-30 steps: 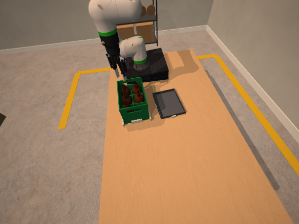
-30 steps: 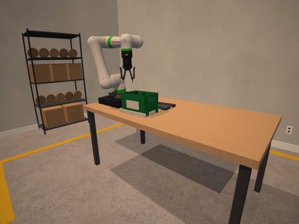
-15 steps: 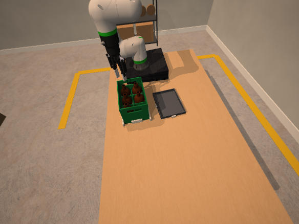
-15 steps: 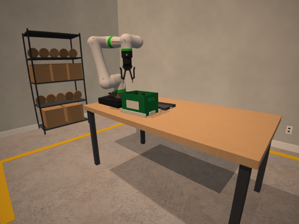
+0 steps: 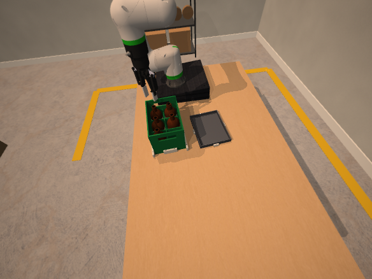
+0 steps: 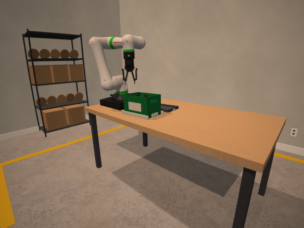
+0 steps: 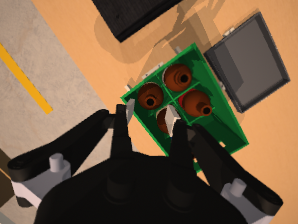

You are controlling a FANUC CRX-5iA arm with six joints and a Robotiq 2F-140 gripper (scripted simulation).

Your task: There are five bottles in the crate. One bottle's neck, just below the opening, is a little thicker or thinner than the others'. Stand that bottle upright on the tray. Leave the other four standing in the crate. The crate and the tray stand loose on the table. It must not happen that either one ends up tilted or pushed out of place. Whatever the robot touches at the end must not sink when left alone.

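Right now my hand is 170 mm above the glass bottle and 90 mm to the right of it. The rest, counted from my hand: dark grey tray (310 mm to the left, 240 mm below, 120 mm ahead); then green crate (170 mm below, 90 mm ahead, 40 mm to the left).
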